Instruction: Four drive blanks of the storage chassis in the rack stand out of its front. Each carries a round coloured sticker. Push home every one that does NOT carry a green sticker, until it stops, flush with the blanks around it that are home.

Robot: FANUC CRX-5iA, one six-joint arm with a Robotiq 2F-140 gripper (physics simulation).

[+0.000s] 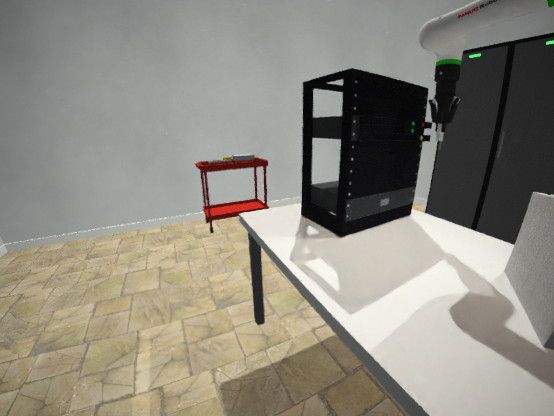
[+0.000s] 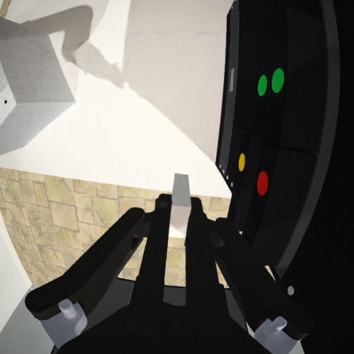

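The black rack [image 1: 348, 100] stands on the table, its storage chassis [image 1: 382, 131] in the upper half. A blank with a red sticker [image 1: 423, 125] [image 2: 262, 183] and one with a yellow sticker [image 1: 422, 138] [image 2: 242, 162] stick out near the chassis's right end. Two green stickers, one [image 1: 413, 123] [image 2: 278, 80] beside the other [image 1: 413, 130] [image 2: 262, 85], sit on blanks further in; how far these stand out is hard to tell. My gripper [image 1: 440, 136] [image 2: 179, 186] is shut and points down, its pale tip in front of the rack, apart from the red and yellow blanks.
The white table [image 1: 400, 310] [image 2: 125, 150] carries the rack and a grey block [image 1: 535, 265] [image 2: 37, 80]. Dark cabinets [image 1: 472, 140] stand behind my gripper. A red cart [image 1: 232, 163] with items on top stands by the wall, beyond the rack.
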